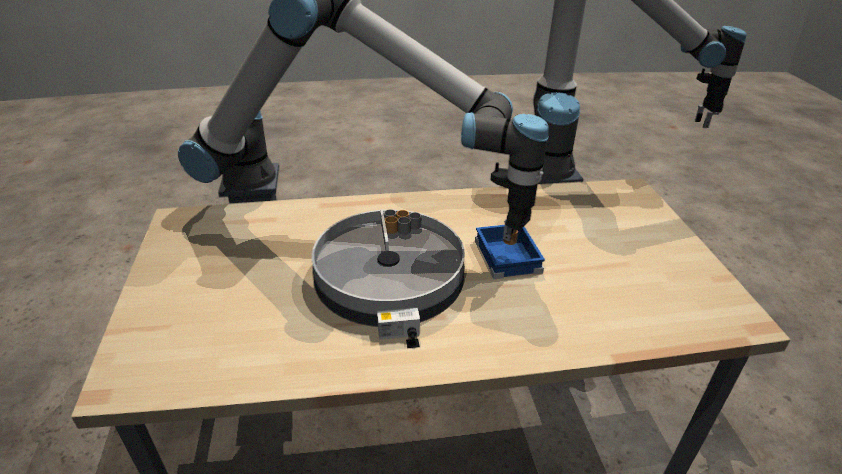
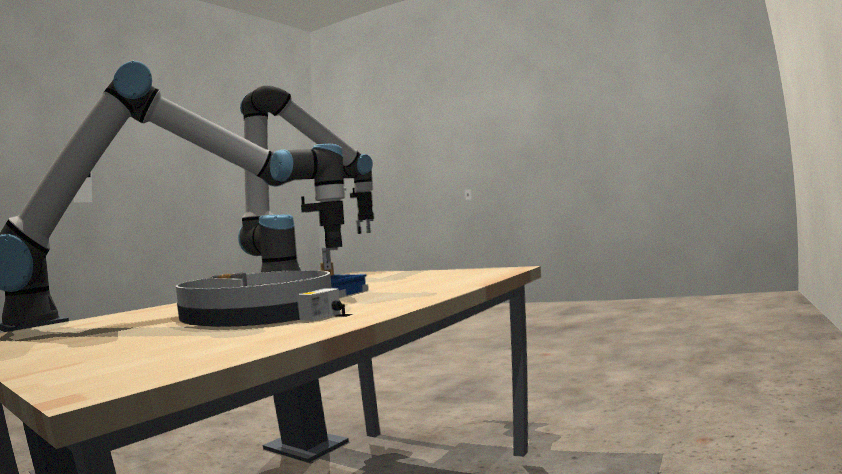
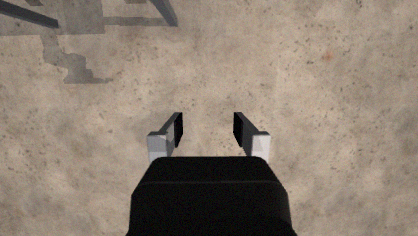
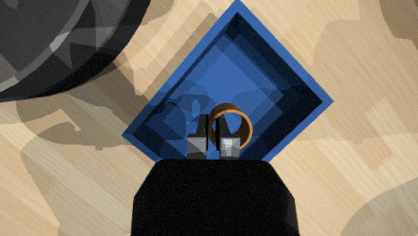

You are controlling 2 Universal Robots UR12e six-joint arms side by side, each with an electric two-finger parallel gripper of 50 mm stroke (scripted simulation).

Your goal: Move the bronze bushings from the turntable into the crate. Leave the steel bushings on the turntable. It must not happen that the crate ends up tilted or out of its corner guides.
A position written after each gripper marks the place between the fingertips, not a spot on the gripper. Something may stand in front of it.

In view: the left gripper [image 1: 701, 124], the right gripper [image 1: 507, 238] and a blue crate [image 1: 521, 258].
The blue crate shows as well in image 4 [image 4: 239, 61]. The left gripper is seen too in image 3 [image 3: 208, 122]. The right gripper also shows in image 2 [image 2: 327, 269] and in image 4 [image 4: 211, 125]. Image 3 does not show the blue crate: it is out of frame.
